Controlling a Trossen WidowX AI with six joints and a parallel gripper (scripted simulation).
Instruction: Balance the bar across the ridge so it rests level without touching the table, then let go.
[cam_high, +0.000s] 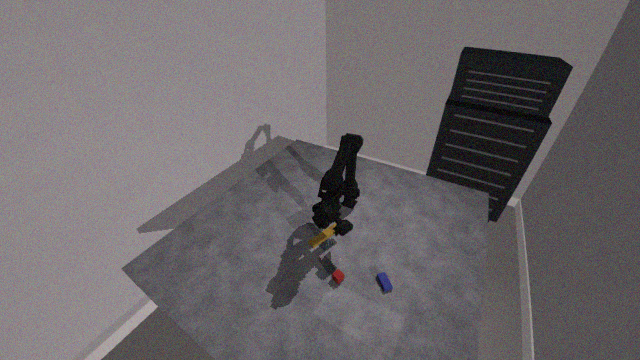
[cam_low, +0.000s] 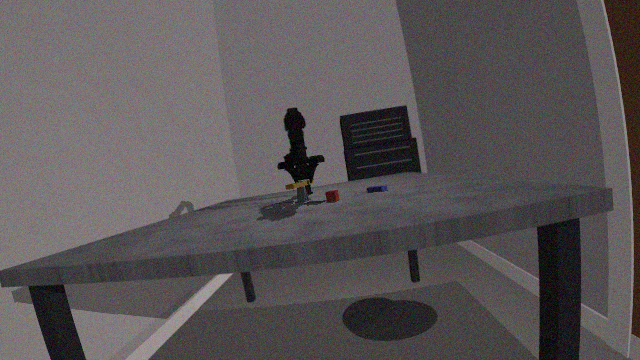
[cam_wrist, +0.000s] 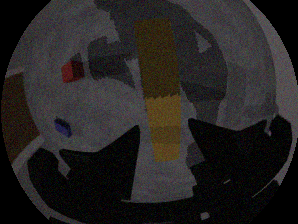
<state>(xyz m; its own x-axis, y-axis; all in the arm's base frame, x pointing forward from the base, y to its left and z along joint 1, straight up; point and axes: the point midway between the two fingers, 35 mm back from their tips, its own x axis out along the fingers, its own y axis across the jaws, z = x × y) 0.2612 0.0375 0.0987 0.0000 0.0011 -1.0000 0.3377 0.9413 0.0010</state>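
My gripper tip is now 3 cm short of the yellow bar and 1 cm to the left of it. Also, from my gripper tip: red cube 15 cm ahead, 11 cm to the left, 5 cm below; then blue block 27 cm to the left, 8 cm ahead, 6 cm below.
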